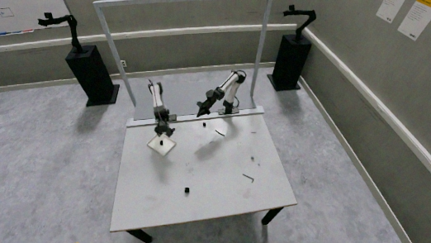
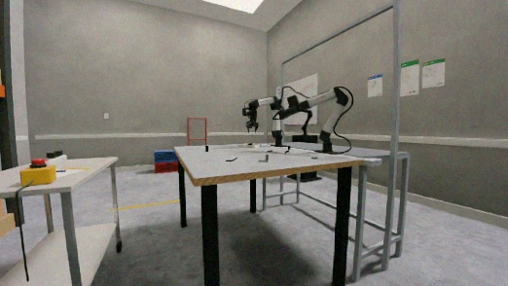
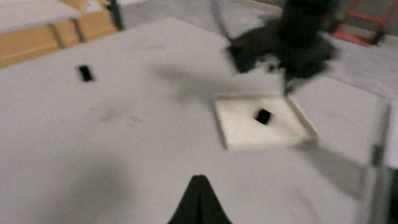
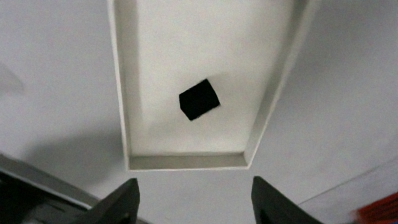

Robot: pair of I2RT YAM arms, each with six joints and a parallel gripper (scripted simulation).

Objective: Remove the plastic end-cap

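Observation:
My right gripper is now 1 cm short of the black end-cap, 2 cm to the left of it and 12 cm above it. Round my right hand: white parts tray: 1 cm ahead, 2 cm to the right, 12 cm below; then l-shaped key: 42 cm ahead, 62 cm to the left, 13 cm below.

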